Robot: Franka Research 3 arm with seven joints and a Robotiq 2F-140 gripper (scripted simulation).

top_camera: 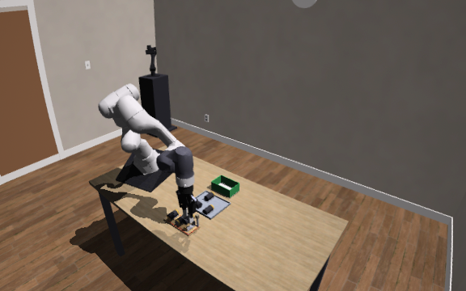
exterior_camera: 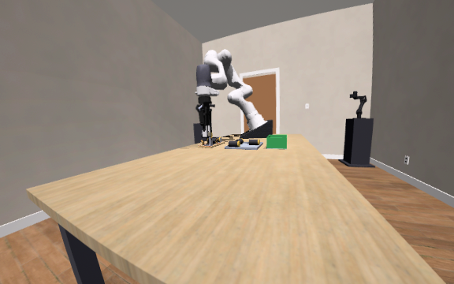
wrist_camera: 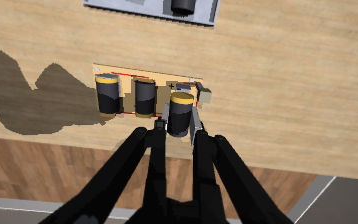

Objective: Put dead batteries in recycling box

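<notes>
Right now the bulb is 40 mm to the left of my hand, 30 mm ahead of it and 20 mm below it. Round my hand: green recycling box: 410 mm to the left, 80 mm below, 50 mm behind; grey tray: 230 mm to the left, 90 mm below, 40 mm behind.
</notes>
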